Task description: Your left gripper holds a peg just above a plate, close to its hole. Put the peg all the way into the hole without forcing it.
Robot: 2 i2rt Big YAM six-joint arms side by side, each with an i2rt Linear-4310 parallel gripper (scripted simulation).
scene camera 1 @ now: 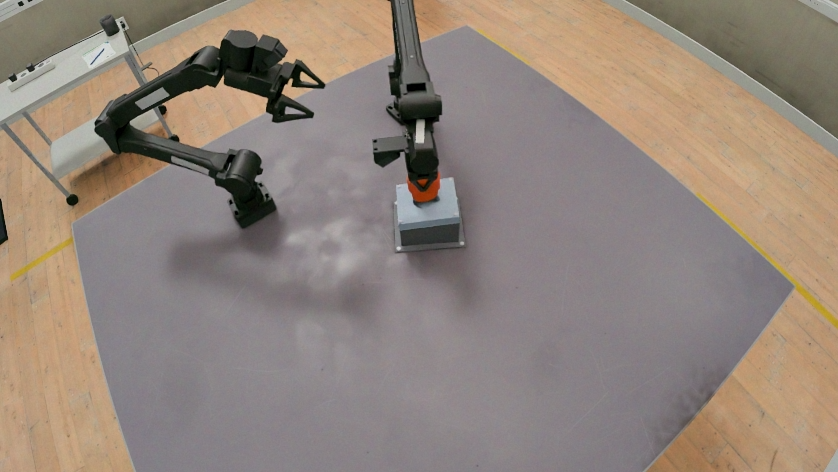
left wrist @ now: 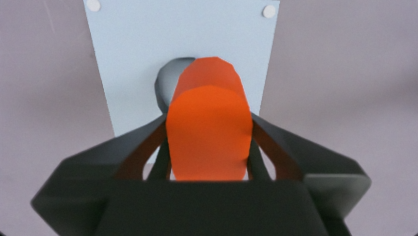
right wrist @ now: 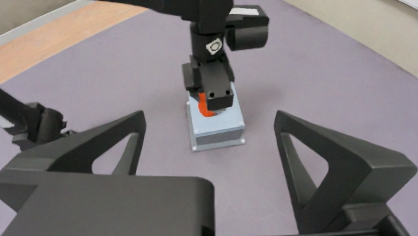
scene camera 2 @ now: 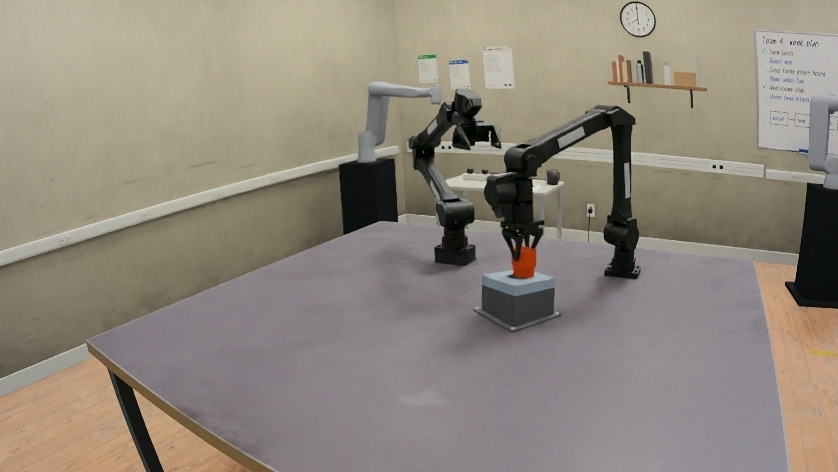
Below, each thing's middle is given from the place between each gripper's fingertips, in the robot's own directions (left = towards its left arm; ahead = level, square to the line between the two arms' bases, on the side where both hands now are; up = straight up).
Now: left hand 70 mm above the light blue plate (scene camera 1: 440,210) and 20 mm short of it. From my left hand the other things lie so: thin grey base (scene camera 2: 514,313): 100 mm below, 20 mm ahead; orange peg (left wrist: 209,125): 20 mm below.
Now: right hand (scene camera 1: 319,100) 28 cm above the orange peg, 16 cm short of it and 15 cm to the right of it. Round my right hand: light blue plate 33 cm below, 18 cm ahead, 14 cm to the left; thin grey base 36 cm below, 18 cm ahead, 14 cm to the left.
